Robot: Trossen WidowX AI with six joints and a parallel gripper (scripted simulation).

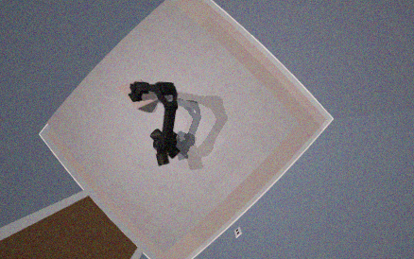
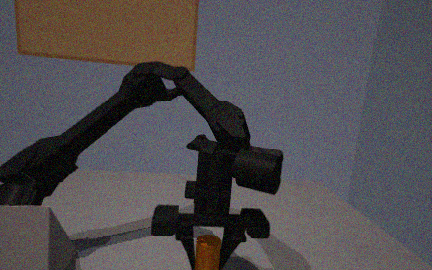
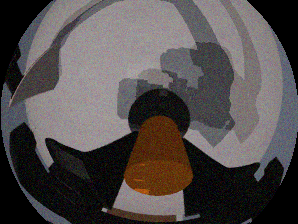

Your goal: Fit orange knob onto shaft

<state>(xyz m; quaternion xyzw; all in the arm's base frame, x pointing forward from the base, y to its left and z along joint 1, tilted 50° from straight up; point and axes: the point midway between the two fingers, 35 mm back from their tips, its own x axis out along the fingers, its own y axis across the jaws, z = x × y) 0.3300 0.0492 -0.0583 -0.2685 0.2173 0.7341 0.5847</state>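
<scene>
The dark round pedestal is 3 cm below my gripper tip. Also, from my gripper tip: orange knob: 3 cm above.
</scene>
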